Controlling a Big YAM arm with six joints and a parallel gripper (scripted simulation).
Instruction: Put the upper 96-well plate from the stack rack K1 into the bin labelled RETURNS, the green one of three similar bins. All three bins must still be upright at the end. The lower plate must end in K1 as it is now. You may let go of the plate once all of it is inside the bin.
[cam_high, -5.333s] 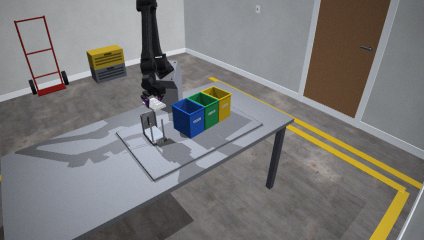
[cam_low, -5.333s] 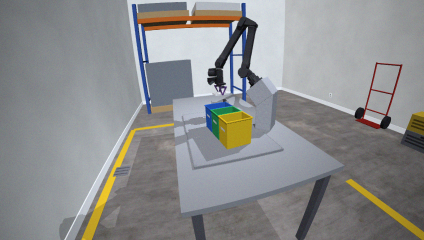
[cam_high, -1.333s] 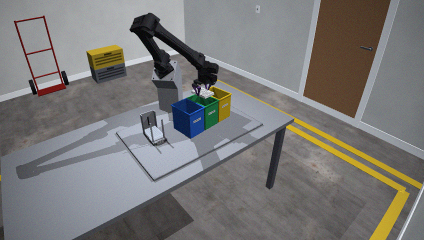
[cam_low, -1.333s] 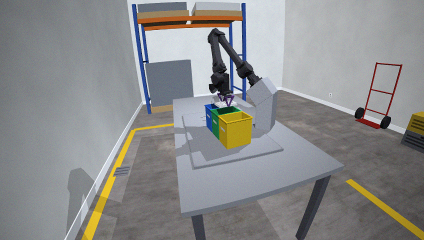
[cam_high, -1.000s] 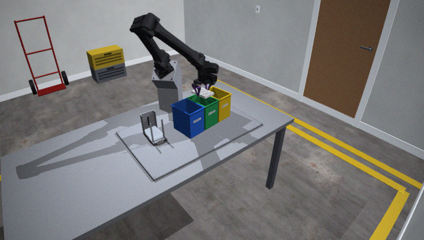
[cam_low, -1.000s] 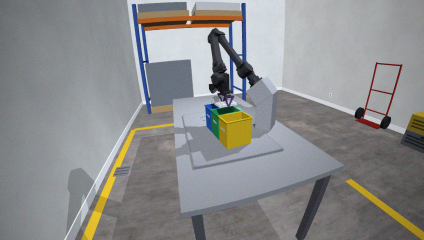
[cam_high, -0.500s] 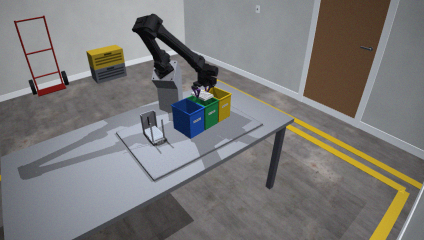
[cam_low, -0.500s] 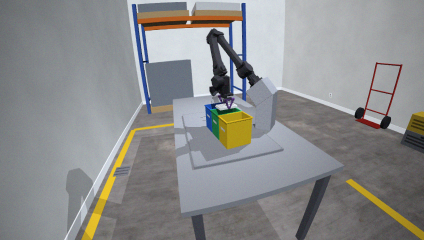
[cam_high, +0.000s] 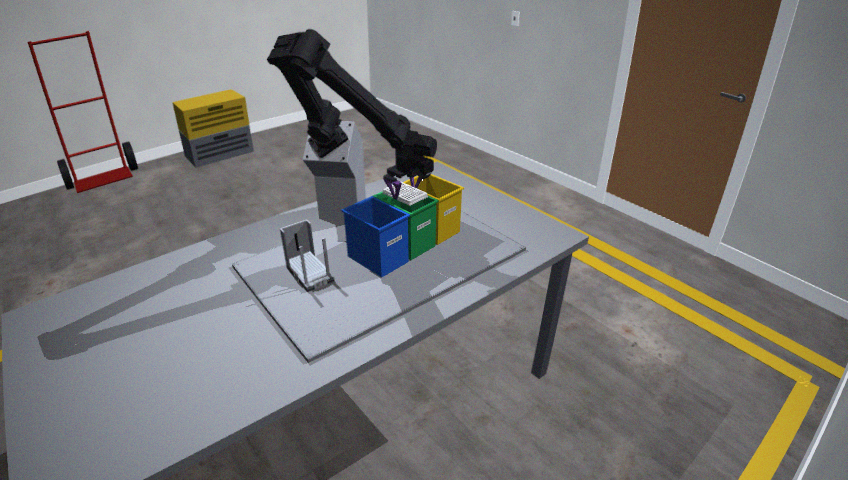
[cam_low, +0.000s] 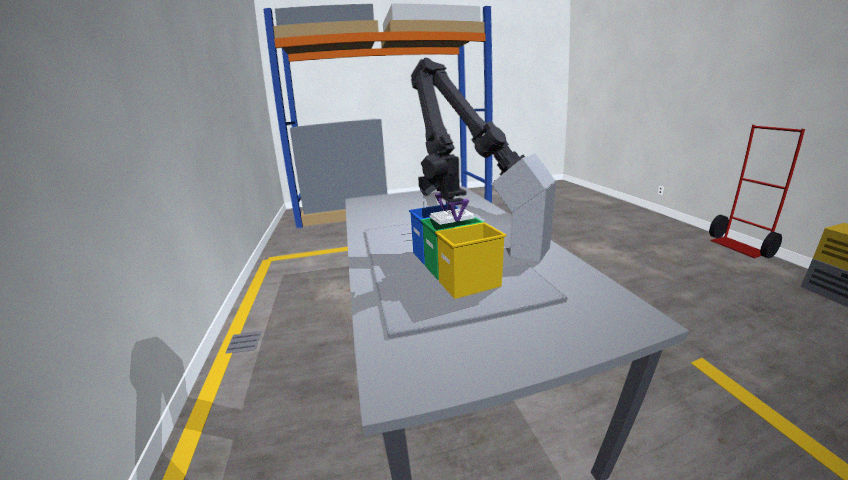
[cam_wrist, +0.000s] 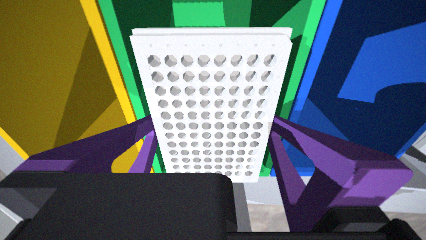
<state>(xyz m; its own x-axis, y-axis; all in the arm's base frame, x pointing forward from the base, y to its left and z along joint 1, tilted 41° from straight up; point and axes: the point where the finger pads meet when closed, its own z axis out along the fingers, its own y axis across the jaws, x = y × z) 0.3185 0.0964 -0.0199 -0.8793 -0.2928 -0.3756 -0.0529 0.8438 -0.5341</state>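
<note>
The 96-well plate lies right at my hand. Also, from my hand: green bin 11 cm below; then yellow bin 1 cm behind, 13 cm to the left, 11 cm below; then blue bin 1 cm ahead, 13 cm to the right, 11 cm below.
</note>
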